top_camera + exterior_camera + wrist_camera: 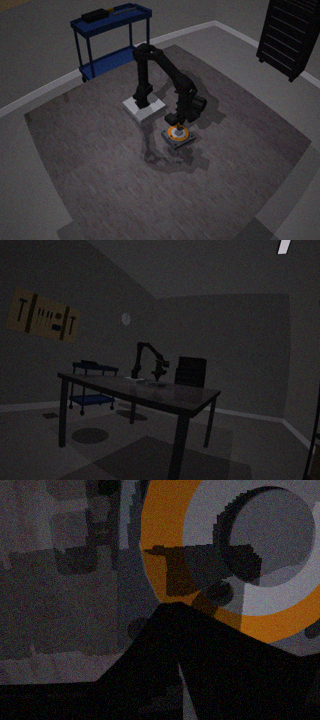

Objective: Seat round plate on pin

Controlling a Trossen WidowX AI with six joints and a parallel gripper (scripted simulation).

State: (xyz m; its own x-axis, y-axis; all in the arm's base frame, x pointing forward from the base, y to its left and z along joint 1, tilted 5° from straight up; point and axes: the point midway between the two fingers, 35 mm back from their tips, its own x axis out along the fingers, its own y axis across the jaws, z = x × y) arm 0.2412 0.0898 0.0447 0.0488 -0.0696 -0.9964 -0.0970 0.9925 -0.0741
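The base lies 40 mm to the right of my gripper tip, 30 mm ahead of it and 20 mm below it.
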